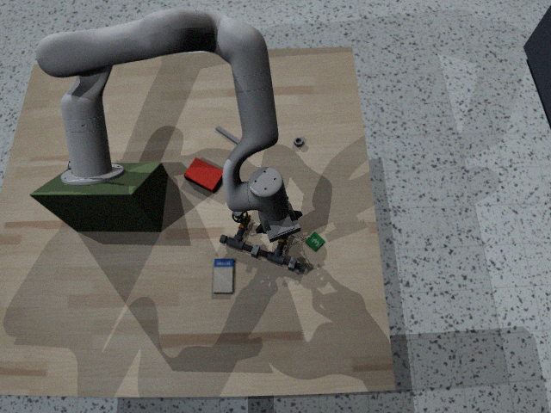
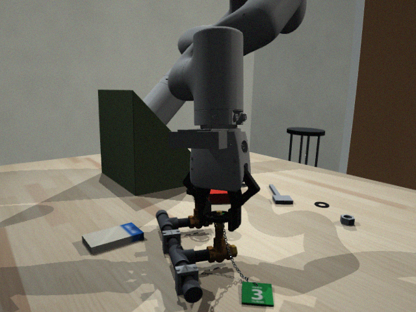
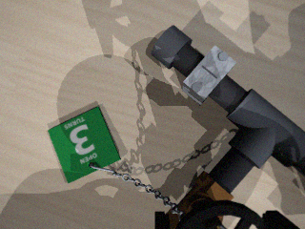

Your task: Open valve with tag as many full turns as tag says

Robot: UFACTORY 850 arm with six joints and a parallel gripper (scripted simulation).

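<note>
Right now the green tag is 100 mm ahead of my hand and 90 mm below it. Also, from my hand: red block (280 mm behind, 220 mm to the left, 70 mm below); then grey-and-blue block (180 mm behind, 130 mm to the right, 80 mm below); then grey bar tool (370 mm to the left, 180 mm behind, 80 mm below).
</note>
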